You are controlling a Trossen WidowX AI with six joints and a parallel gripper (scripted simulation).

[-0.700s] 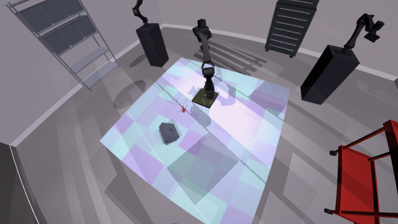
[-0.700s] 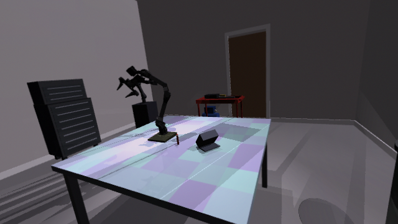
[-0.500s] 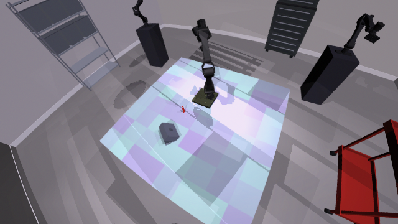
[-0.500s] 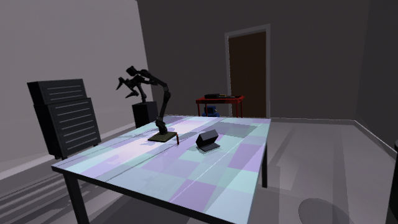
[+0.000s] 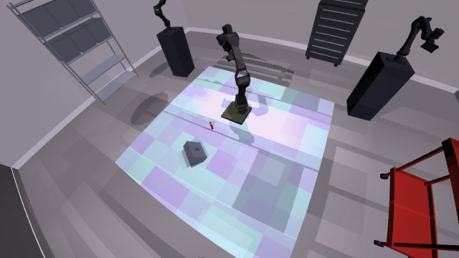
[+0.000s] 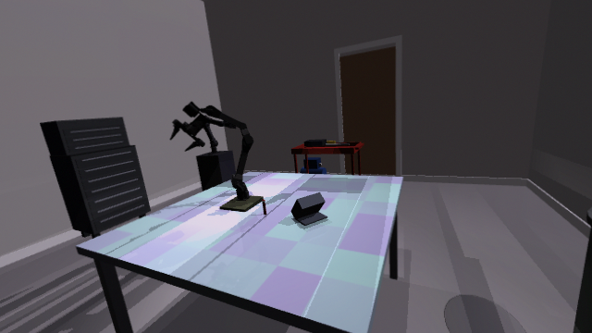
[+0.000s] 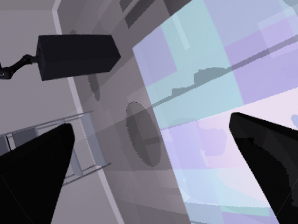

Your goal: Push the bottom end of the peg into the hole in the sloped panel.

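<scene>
My gripper tip is 430 mm short of the red peg, 40 mm to the right of it and 330 mm above it. From my gripper tip the other things lie so: grey sloped panel (670 mm ahead, 40 mm to the left, 330 mm below).
</scene>
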